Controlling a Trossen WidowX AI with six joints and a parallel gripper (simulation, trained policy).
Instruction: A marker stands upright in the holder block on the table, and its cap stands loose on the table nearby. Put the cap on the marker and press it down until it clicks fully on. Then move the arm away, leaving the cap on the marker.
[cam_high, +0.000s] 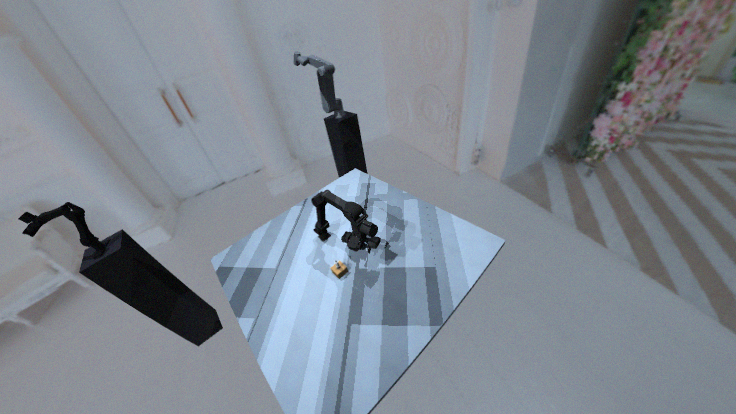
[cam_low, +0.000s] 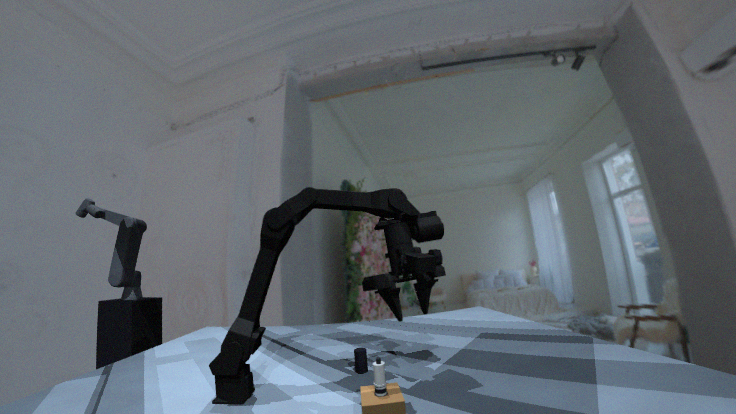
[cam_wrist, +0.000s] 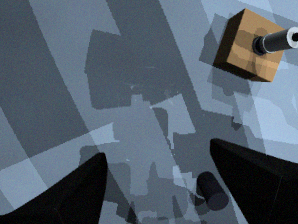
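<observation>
The dark cap lies 120 mm behind my gripper tip, 80 mm to the left of it and 110 mm below it. The rest, counted from my gripper tip: white marker (90 mm behind, 120 mm to the right, 60 mm below); holder block (90 mm behind, 120 mm to the right, 110 mm below).
</observation>
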